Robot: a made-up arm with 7 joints. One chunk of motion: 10 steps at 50 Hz.
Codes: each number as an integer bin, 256 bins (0 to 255) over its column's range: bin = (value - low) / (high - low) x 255, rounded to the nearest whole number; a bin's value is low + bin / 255 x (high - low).
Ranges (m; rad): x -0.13..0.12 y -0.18..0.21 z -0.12..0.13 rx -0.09..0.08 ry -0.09..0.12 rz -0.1..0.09
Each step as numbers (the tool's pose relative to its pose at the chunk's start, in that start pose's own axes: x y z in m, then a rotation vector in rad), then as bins.
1 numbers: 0.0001 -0.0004 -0.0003 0.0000 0.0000 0.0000
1 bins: 133 117 122 135 109 134
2 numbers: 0.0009 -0.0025 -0.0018 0.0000 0.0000 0.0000
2 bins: 134 116 121 135 109 134
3 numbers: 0.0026 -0.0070 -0.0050 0.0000 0.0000 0.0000
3 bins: 135 113 117 135 109 134
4 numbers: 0.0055 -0.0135 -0.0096 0.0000 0.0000 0.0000
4 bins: 138 109 113 135 109 134
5 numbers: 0.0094 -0.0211 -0.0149 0.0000 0.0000 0.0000
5 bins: 142 104 107 135 109 134
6 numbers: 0.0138 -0.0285 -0.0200 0.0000 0.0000 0.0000
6 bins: 147 99 102 135 109 134
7 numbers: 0.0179 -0.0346 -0.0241 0.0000 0.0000 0.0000
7 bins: 151 95 98 135 109 134
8 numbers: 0.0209 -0.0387 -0.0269 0.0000 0.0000 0.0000
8 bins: 154 92 95 135 109 134
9 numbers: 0.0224 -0.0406 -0.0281 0.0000 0.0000 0.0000
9 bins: 155 91 94 135 109 134
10 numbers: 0.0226 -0.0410 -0.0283 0.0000 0.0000 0.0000
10 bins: 156 91 94 135 109 134
